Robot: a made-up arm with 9 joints.
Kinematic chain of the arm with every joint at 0, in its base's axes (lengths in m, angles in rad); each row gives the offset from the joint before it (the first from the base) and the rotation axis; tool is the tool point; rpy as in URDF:
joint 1: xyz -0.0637 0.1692 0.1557 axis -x
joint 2: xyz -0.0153 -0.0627 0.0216 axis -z
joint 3: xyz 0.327 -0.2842 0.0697 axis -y
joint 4: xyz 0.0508 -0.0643 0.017 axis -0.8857 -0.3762 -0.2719
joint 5: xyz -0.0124 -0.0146 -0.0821 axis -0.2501 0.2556 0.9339
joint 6: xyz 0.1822 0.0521 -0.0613 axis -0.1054 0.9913 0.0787
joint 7: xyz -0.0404 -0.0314 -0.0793 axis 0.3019 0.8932 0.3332
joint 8: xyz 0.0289 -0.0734 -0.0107 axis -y
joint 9: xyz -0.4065 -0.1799 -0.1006 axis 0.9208 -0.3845 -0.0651
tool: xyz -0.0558 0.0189 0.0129 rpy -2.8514 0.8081 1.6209
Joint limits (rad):
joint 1: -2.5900..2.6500
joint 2: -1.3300..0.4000
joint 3: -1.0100..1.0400
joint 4: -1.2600..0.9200
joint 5: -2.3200..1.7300
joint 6: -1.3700..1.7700
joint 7: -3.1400..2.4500
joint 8: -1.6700..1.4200
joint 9: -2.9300..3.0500
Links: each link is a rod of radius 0.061 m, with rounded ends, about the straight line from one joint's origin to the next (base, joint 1, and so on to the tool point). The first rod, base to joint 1, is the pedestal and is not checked.
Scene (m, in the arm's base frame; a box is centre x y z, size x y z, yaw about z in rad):
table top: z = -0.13
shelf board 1: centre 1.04 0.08 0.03 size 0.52 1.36 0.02 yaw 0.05
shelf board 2: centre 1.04 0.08 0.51 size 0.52 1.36 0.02 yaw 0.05
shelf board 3: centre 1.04 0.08 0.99 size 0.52 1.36 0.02 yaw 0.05
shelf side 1: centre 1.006 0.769 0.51 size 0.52 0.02 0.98 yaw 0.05
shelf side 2: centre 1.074 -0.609 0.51 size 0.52 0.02 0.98 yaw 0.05
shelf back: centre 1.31 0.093 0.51 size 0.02 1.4 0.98 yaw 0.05
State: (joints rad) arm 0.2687 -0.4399 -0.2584 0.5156 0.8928 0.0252 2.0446 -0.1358 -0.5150
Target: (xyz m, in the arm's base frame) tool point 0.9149 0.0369 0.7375
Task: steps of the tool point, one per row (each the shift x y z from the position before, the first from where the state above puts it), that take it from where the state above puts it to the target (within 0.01 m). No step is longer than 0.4 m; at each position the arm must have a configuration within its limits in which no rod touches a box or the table.
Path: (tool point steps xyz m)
1: -0.0850 -0.2498 0.0589
2: -0.1412 -0.2105 0.0085
3: -0.1740 -0.1544 -0.0336
4: 0.1332 0.2078 0.2707
5: 0.0896 0.2972 0.1407
6: 0.0922 0.1009 0.0197
7: 0.0801 0.0786 0.0123

